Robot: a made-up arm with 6 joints. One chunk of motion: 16 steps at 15 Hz.
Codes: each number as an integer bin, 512 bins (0 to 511) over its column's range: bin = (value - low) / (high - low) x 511, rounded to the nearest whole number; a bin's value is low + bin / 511 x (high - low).
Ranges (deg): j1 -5..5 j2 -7..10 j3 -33..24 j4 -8..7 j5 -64..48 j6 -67..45
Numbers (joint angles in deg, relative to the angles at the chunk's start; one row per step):
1: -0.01 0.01 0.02 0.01 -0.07 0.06
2: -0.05 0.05 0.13 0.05 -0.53 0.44
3: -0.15 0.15 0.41 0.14 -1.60 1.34
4: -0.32 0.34 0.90 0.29 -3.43 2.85
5: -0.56 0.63 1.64 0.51 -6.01 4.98
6: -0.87 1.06 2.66 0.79 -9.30 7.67
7: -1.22 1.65 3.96 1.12 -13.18 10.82
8: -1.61 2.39 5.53 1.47 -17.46 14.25
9: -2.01 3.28 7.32 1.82 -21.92 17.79
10: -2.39 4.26 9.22 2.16 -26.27 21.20
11: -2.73 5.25 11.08 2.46 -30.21 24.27
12: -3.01 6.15 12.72 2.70 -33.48 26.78
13: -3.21 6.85 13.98 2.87 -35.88 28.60
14: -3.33 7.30 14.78 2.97 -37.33 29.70
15: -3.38 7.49 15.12 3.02 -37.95 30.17
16: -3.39 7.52 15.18 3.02 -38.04 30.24
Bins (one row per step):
1: 255 211 296 273 292 306
2: 253 212 297 274 290 308
3: 248 215 300 277 285 312
4: 239 221 304 282 276 319
5: 227 229 311 290 265 328
6: 211 242 320 299 250 341
7: 193 260 331 311 232 355
8: 173 282 345 323 212 371
9: 153 309 361 335 192 387
10: 133 338 378 346 172 402
11: 116 368 395 356 154 416
12: 102 395 410 365 139 428
13: 91 416 421 370 128 436
14: 85 430 428 374 122 441
15: 83 436 431 375 119 443
16: 82 436 432 375 118 444

